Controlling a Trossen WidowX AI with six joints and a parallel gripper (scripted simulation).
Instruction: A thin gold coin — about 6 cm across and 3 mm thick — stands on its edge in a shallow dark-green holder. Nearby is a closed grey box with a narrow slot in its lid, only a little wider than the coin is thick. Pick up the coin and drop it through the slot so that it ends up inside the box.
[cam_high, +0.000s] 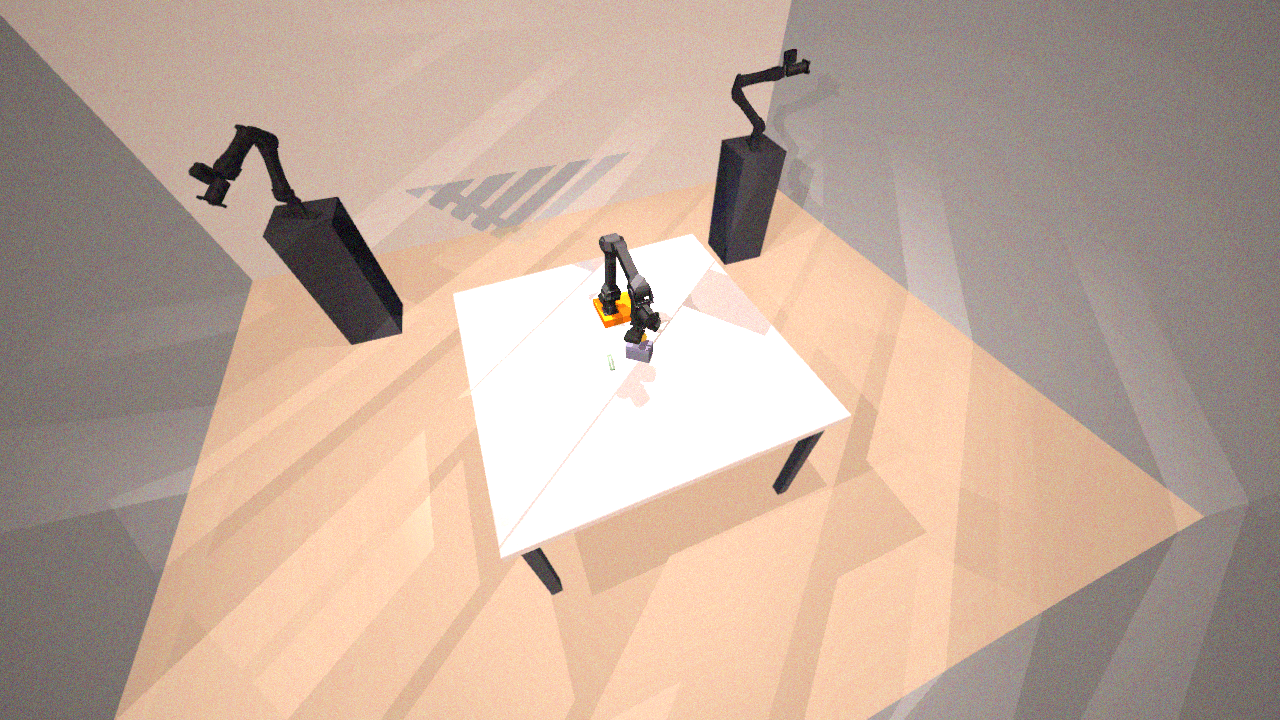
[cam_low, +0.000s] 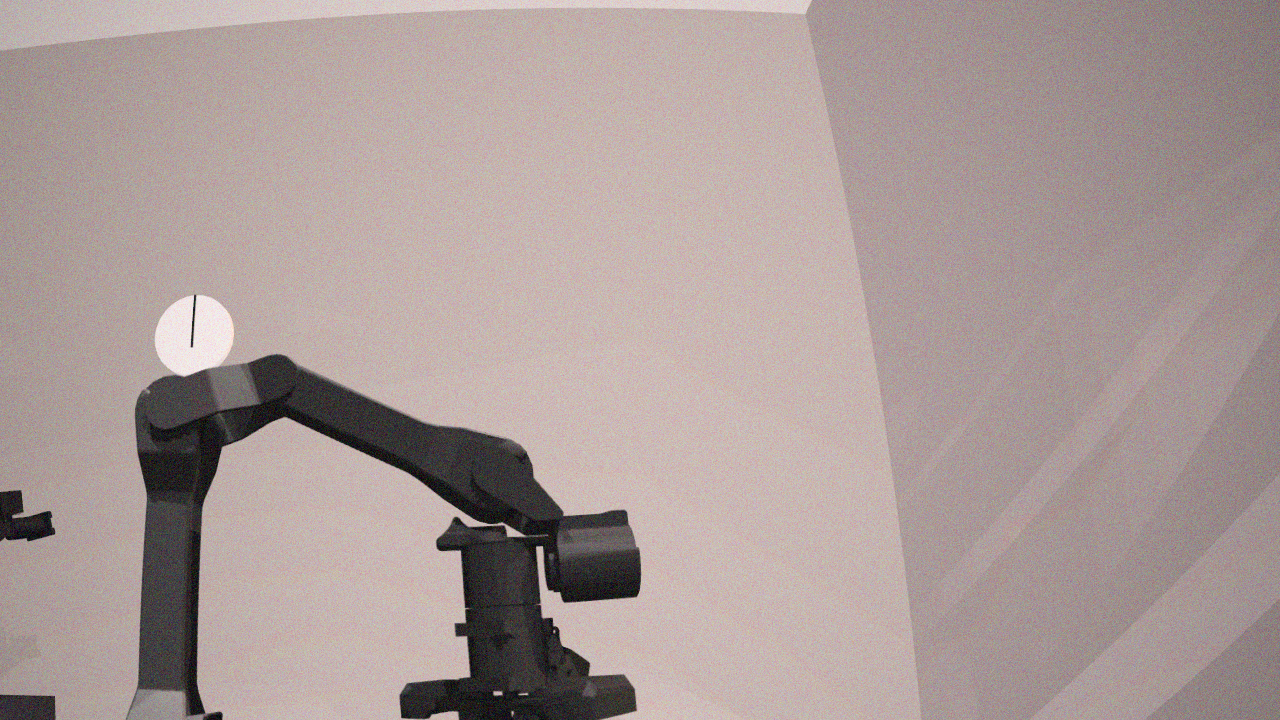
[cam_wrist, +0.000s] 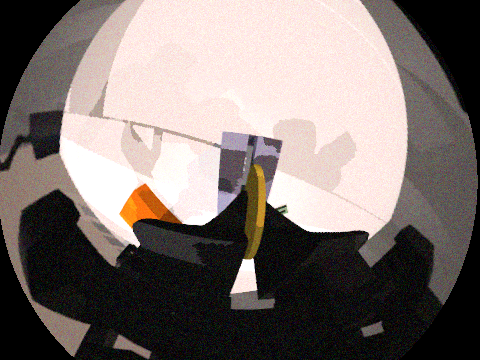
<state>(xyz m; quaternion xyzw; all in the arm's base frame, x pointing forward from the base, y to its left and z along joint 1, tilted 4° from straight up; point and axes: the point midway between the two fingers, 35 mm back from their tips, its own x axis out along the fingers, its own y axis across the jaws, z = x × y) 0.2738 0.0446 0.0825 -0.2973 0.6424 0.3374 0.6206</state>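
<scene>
Right now the gold coin is 2 cm above my gripper tip.
</scene>
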